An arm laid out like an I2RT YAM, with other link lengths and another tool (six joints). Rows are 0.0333 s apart.
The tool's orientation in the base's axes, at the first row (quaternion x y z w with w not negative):
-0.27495 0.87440 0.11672 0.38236
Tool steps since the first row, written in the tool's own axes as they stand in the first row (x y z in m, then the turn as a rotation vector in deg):
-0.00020 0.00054 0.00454 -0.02 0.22 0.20
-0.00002 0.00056 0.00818 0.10 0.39 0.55
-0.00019 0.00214 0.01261 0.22 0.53 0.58
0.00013 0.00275 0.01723 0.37 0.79 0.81
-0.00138 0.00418 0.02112 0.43 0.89 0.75
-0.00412 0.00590 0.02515 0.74 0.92 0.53
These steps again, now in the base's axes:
0.00255 0.00240 -0.00295 0.01 0.27 -0.12
0.00464 0.00386 -0.00555 0.05 0.51 -0.45
0.00651 0.00706 -0.00845 -0.07 0.59 -0.56
0.00878 0.00935 -0.01183 -0.17 0.84 -0.83
0.01115 0.01273 -0.01338 -0.29 0.87 -0.83
0.01413 0.01688 -0.01413 -0.62 0.69 -0.91

